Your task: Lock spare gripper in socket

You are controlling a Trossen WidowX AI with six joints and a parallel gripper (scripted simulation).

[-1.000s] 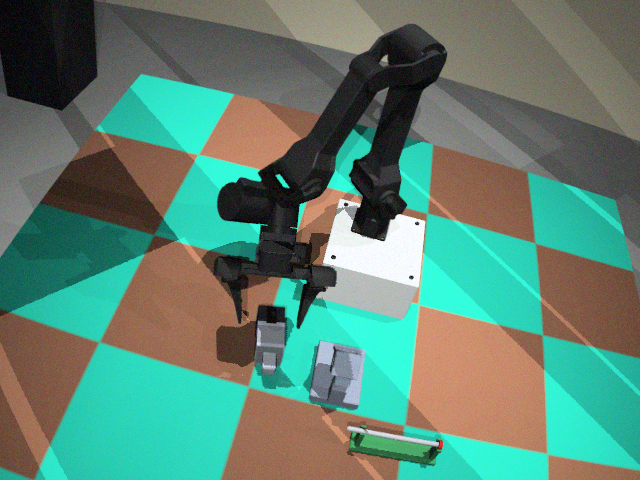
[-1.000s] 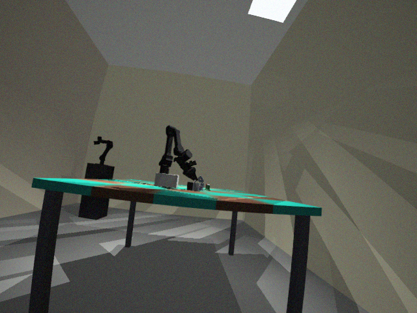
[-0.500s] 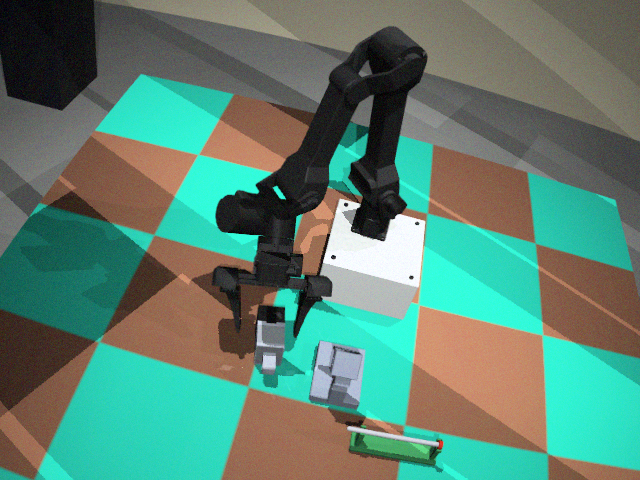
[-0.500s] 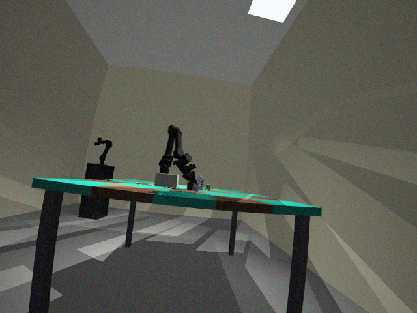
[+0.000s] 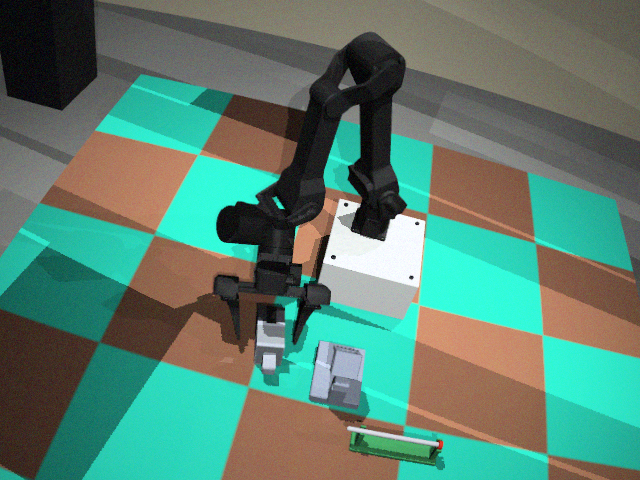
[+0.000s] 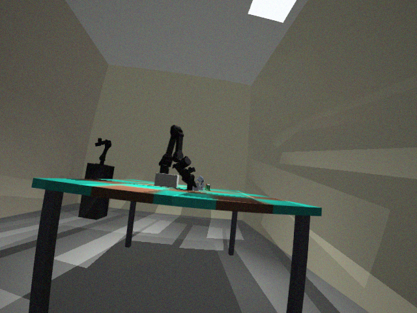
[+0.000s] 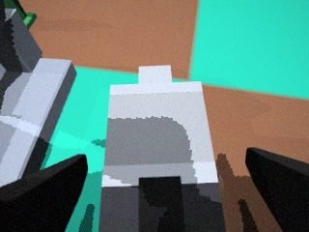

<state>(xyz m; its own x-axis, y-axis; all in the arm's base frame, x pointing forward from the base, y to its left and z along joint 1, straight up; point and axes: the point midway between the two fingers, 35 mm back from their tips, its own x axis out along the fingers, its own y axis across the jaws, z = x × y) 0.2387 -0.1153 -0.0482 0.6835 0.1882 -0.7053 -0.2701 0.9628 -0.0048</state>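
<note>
Now: the grey socket mount 3 cm ahead of my gripper tip, 13 cm to the left of it and 3 cm above it. Round my gripper tip: green holder 11 cm ahead, 25 cm to the left; spare gripper right at my gripper tip.
</note>
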